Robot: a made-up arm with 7 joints.
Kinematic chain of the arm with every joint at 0, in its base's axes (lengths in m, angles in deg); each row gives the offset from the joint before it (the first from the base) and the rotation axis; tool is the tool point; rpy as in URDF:
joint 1: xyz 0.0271 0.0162 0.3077 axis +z
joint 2: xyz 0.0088 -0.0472 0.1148 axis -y
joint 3: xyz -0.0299 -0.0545 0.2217 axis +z
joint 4: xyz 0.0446 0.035 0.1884 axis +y
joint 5: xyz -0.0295 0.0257 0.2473 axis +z
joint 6: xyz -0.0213 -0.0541 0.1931 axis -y
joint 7: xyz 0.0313 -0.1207 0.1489 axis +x
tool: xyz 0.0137 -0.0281 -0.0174 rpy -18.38 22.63 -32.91
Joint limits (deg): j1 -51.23..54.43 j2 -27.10..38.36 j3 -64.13..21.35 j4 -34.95..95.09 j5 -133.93..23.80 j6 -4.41..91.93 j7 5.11..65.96
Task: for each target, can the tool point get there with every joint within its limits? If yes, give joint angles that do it. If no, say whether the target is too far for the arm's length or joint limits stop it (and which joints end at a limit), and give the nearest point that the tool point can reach.
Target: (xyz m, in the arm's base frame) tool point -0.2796 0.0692 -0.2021
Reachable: no: joint limits stop it (at a limit: joint 2, joint 4, joint 6, joint 7) | nearest point -0.7384 0.1485 0.6215 | short by 0.946 m
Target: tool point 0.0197 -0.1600 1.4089
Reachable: yes | joints -9.91 22.03 -26.48 56.58 -102.06 17.95 14.02
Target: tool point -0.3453 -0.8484 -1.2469
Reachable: no: too far | nearest point 0.0538 -0.6941 0.4472 | short by 1.747 m
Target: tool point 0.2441 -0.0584 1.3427
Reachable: yes | joints -15.19 10.42 0.61 65.77 -62.84 71.25 12.71
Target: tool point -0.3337 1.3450 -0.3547
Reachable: no: too far | nearest point -0.3738 0.6627 0.6456 | short by 1.212 m
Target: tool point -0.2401 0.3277 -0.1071
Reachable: no: joint limits stop it (at a limit: joint 1, joint 2, joint 4, joint 6, joint 7) | nearest point -0.4876 0.5987 0.6213 | short by 0.816 m
